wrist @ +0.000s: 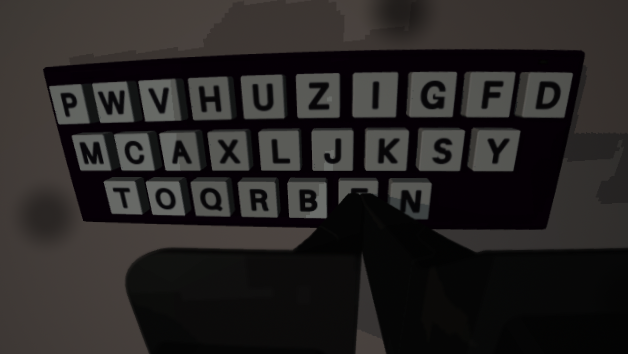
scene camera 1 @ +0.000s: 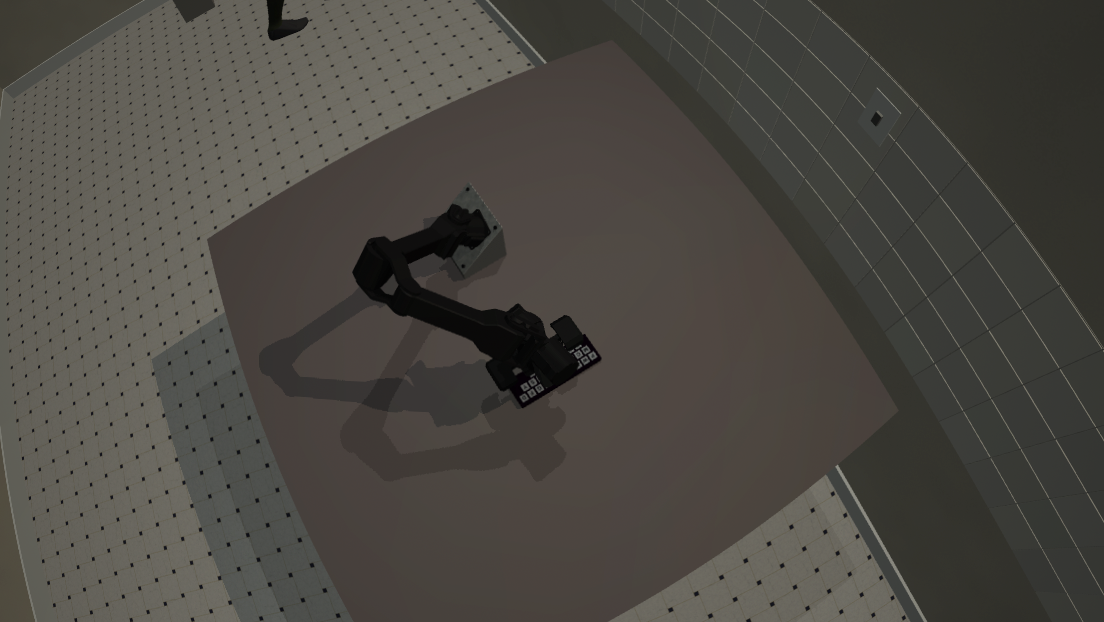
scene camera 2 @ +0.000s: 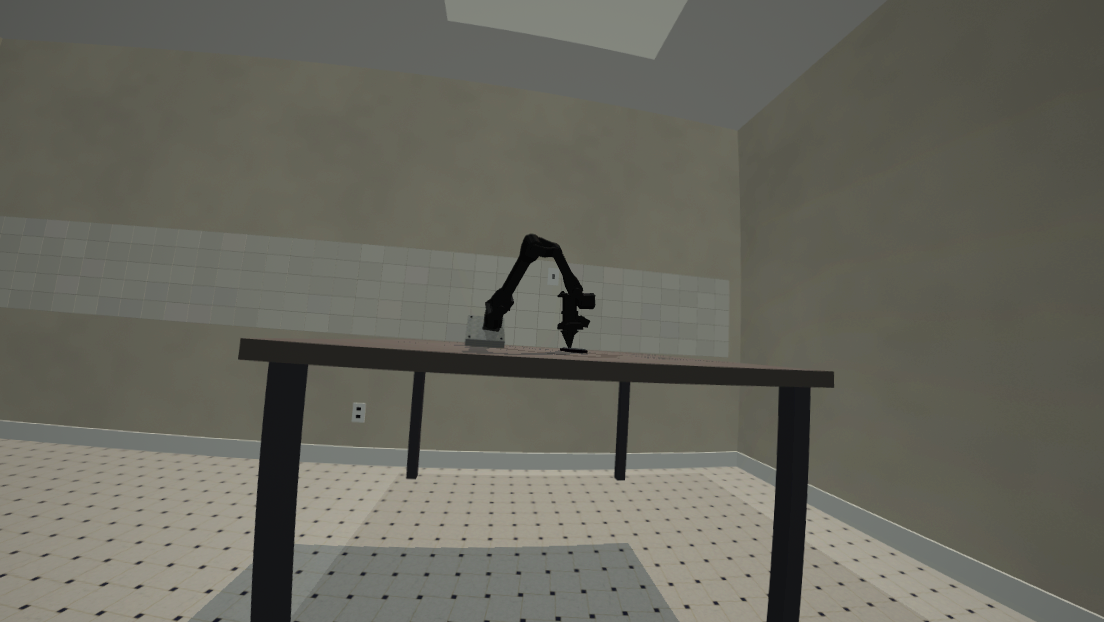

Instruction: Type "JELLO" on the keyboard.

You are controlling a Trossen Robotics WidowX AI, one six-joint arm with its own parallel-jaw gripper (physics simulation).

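Frame: origin at the arm's base, x ahead, y left, z up, level; millimetres.
Where they show: gripper, fingertip midpoint: (wrist: 358,205) (scene camera 2: 569,348); arm's base, origin of the base link: (scene camera 1: 475,229) (scene camera 2: 492,325).
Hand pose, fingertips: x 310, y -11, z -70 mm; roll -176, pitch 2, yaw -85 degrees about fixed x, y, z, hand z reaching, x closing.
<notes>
Each offset is from my fingertips to the centre of the thing.
The dark keyboard {dx +18, dy +25, dz -7 mm} (scene camera 1: 586,353) (scene camera 2: 574,350) (wrist: 490,205) lies flat on the table with pale lettered keys in three rows. My gripper (scene camera 2: 569,346) (wrist: 358,205) is shut and empty, pointing down, with its fingertips over the E key {dx +2, dy +0, dz -3 mm} (wrist: 350,185) in the bottom row. They cover most of that key; whether they touch it cannot be told. The J key {dx +19, dy +11, dz -1 mm} (wrist: 332,150) and the L key {dx +18, dy +29, dz -1 mm} (wrist: 280,150) are side by side in the middle row. The O key {dx -4, dy +73, dz -1 mm} (wrist: 166,198) is in the bottom row, left of the fingers. In scene camera 1 the arm hides the fingertips and the keyboard's middle.
The brown table (scene camera 1: 679,309) (scene camera 2: 533,367) carries the arm's grey base plate (scene camera 1: 468,265) (scene camera 2: 485,342). The N key {dx +4, dy -18, dz -1 mm} (wrist: 410,200) sits right of the fingertips and the B key {dx +1, dy +18, dz -1 mm} (wrist: 307,200) left of them. A person's foot (scene camera 1: 286,29) shows on the floor beyond the table.
</notes>
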